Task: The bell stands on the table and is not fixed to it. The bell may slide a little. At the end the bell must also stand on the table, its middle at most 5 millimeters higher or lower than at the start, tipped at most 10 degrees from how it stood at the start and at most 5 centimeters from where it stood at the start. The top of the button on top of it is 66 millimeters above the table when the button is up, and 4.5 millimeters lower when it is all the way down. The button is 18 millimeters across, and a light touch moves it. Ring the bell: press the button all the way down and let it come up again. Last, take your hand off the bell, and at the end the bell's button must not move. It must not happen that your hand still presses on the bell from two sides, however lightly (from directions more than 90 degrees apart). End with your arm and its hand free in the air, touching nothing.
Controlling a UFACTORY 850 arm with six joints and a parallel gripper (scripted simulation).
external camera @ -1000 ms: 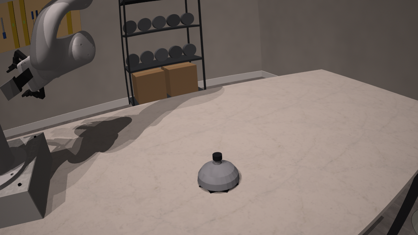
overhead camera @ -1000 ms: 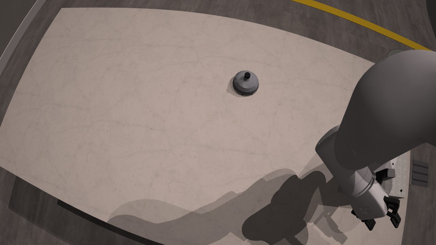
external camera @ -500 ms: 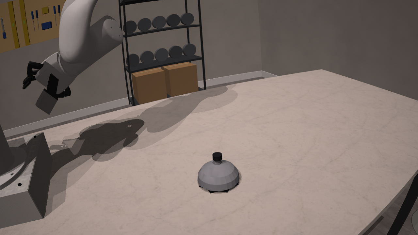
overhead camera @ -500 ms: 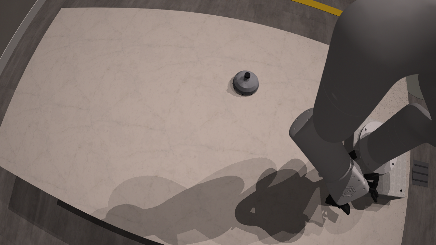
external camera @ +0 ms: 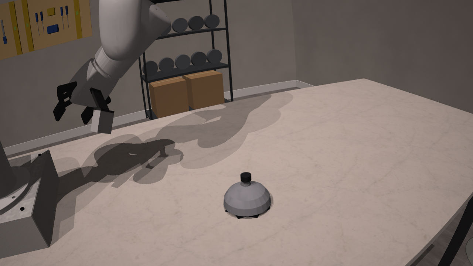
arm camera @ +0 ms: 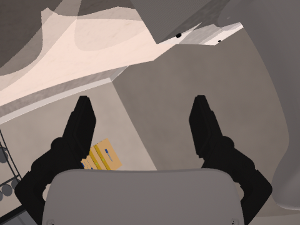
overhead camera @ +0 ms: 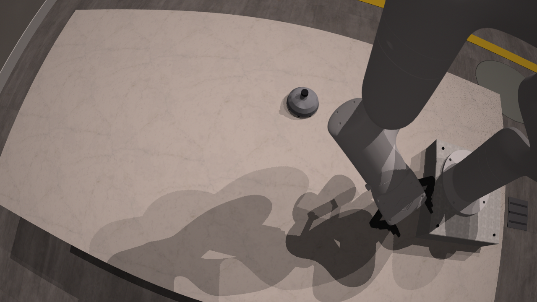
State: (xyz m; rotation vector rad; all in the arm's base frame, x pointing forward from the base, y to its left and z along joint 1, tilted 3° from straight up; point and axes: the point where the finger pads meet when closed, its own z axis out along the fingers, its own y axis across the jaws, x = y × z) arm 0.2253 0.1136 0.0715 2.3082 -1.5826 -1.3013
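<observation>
Now: the black button 25 cm ahead of my hand, 33 cm to the right of it and 11 cm below it. The rest, counted from my hand: grey dome bell 25 cm ahead, 33 cm to the right, 12 cm below.
</observation>
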